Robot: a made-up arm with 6 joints. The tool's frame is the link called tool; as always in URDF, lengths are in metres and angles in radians. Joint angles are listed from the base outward. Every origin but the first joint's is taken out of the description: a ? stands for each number. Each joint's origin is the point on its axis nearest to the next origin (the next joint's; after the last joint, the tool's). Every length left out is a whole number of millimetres.
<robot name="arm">
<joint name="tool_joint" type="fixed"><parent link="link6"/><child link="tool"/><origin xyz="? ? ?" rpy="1.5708 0 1.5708"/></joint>
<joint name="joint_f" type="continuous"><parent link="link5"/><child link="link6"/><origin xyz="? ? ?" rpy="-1.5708 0 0"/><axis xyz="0 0 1"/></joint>
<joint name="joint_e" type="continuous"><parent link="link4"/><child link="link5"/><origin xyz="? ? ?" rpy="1.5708 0 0"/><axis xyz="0 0 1"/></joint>
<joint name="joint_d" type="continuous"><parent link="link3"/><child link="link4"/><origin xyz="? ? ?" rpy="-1.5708 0 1.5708"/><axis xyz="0 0 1"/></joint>
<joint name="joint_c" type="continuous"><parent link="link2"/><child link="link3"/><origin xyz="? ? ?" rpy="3.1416 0 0"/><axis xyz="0 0 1"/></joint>
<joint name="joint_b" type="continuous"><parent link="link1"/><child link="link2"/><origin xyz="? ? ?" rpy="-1.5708 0 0"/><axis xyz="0 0 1"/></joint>
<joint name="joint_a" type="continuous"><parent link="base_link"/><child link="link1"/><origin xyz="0.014 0.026 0.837" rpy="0 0 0"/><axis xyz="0 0 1"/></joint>
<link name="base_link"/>
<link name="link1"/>
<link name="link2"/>
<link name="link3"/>
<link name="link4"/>
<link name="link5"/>
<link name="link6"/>
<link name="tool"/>
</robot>
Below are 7 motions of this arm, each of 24 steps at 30 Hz.
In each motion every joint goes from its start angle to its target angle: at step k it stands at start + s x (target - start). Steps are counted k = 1, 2, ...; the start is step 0. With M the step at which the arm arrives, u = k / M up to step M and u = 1 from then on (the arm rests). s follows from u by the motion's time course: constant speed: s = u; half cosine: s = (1 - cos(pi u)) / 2; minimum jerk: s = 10 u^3 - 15 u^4 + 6 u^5.
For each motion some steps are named. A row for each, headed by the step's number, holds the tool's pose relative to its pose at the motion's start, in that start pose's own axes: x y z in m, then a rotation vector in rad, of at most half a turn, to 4 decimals.
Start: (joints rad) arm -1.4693 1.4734 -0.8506 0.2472 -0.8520 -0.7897
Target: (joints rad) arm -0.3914 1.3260 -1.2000 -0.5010 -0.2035 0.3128
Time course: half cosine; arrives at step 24
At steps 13, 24:
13: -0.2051 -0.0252 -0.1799 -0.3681 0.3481 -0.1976
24: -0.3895 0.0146 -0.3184 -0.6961 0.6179 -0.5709

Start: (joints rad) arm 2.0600 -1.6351 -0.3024 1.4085 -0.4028 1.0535
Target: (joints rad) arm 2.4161 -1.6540 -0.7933 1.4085 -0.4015 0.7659
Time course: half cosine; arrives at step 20
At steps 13, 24:
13: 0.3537 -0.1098 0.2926 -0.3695 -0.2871 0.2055
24: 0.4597 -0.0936 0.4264 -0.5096 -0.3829 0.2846

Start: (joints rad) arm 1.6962 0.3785 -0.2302 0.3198 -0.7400 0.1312
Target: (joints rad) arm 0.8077 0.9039 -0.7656 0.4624 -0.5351 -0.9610
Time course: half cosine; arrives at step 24
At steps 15, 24:
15: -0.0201 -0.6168 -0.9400 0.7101 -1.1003 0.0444
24: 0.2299 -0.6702 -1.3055 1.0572 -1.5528 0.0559

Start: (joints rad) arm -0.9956 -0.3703 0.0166 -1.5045 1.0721 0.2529
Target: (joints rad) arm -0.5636 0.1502 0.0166 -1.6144 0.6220 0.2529
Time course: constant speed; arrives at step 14
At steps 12, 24:
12: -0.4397 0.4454 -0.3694 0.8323 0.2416 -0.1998
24: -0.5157 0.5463 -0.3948 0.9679 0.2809 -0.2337

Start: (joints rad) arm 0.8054 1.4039 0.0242 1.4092 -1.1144 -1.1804
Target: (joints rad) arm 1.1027 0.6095 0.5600 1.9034 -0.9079 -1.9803
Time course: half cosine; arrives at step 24
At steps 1, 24:
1: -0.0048 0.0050 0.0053 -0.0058 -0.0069 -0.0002
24: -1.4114 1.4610 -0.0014 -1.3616 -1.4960 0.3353

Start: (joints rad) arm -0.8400 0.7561 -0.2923 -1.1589 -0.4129 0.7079
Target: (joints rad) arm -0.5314 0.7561 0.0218 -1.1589 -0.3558 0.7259
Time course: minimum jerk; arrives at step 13
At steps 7, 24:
7: 0.2652 -0.0634 0.1262 -0.0955 0.2228 0.0934
24: 0.4982 -0.0926 0.1710 -0.1640 0.3776 0.1843

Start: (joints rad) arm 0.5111 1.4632 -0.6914 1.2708 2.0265 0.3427
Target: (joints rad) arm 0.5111 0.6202 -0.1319 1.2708 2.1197 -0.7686
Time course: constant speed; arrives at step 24
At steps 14, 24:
14: -0.6702 -0.5093 0.5033 -0.2940 0.0564 0.3506
24: -0.8039 -0.8202 1.2108 -0.3245 0.1252 0.6928

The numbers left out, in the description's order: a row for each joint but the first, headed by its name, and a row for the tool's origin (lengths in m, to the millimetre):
tool: -0.028 -0.001 0
joint_f: 0.025 0.024 0
joint_e: -0.007 -0.297 0
joint_d: 1.231 0.028 0
joint_c: 0.024 -0.813 0
joint_b: -0.025 0.022 0

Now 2 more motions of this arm.
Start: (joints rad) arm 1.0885 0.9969 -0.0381 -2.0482 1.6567 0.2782
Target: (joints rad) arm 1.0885 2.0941 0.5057 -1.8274 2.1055 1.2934
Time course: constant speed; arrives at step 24
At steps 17, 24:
17: -0.4849 -0.3264 -0.5574 -0.5386 1.0178 -0.0888
24: -0.7863 -0.5080 -0.6792 -0.7692 1.3990 -0.2049

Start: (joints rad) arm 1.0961 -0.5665 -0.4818 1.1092 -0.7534 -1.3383
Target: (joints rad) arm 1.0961 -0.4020 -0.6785 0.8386 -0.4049 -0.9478
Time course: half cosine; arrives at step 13
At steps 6, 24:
6: 0.0031 -0.1315 -0.1559 0.1498 0.1649 0.1271
24: -0.0260 -0.2651 -0.3726 0.3043 0.3248 0.2935

